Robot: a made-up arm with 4 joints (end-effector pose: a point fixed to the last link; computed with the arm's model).
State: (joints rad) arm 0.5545 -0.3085 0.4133 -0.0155
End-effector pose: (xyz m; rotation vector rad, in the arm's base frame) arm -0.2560 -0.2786 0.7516 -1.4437 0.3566 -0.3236
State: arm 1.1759 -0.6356 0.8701 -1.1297
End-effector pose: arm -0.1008 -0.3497 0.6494 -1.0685 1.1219 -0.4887
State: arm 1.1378 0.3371 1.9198 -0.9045
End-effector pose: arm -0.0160 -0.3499 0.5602 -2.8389 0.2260 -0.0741
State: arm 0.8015 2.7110 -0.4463 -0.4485
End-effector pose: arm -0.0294 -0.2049 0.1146 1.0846 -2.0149 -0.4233
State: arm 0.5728 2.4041 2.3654 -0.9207
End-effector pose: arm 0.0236 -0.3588 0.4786 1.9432 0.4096 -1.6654
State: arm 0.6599 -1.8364 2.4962 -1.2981
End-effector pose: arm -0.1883 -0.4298 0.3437 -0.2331 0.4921 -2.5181
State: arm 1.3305 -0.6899 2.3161 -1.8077
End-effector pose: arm -0.0729 -0.4585 0.5045 -1.4583 0.4902 -1.4866
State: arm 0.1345 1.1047 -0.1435 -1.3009
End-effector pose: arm 0.0002 -0.2997 0.7478 -0.3421 2.3291 -0.6454
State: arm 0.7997 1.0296 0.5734 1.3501
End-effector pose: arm 0.0136 -0.1567 0.6455 -1.5704 -0.3234 2.0919
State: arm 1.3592 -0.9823 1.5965 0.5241
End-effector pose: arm -0.1496 -0.3411 0.4587 -2.5558 -0.4089 0.0909
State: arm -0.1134 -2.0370 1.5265 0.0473
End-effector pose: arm -0.2334 -0.2720 0.3710 -0.5223 -0.1216 -2.5852
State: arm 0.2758 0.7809 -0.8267 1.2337
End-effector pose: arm -0.0258 -0.3076 0.8999 -1.1876 0.0544 0.1088
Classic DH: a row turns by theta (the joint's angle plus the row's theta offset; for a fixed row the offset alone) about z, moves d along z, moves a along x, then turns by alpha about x. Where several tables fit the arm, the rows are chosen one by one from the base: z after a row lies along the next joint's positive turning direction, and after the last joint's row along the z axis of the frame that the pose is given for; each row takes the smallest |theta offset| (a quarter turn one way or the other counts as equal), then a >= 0, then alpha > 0; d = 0 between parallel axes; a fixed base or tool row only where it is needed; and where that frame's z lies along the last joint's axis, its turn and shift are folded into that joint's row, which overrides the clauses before.
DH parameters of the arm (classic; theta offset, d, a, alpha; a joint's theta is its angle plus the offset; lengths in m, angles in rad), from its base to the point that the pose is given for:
base (fixed): -0.0801 0.536 -0.1647 -0.9376
joint 1: 0.1348 -0.0859 -0.0652 -0.6375
joint 2: 1.2248 -0.3807 -0.222 -1.1905
joint 3: 0.9819 0.1774 -0.1465 -1.0062
joint 4: 1.3879 0.0056 0.0224 -1.9608
tool (fixed): 0.5572 0.0501 0 0

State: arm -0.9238 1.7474 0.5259 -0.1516
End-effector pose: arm -0.1965 -0.2511 0.6385 -1.2753 1.6862 -0.1946
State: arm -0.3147 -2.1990 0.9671 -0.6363
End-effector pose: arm -0.2890 -0.2242 0.2897 0.5418 -0.9781 -1.8857
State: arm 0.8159 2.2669 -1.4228 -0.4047
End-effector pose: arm 0.2209 -0.2711 0.1954 0.6400 -3.0107 0.5321
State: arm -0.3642 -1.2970 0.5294 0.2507
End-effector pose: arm -0.4648 -0.1368 0.3444 -0.9361 -0.7158 -1.9342
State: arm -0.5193 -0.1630 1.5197 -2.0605
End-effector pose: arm -0.4855 -0.2375 0.4684 0.4578 0.6635 -2.1863
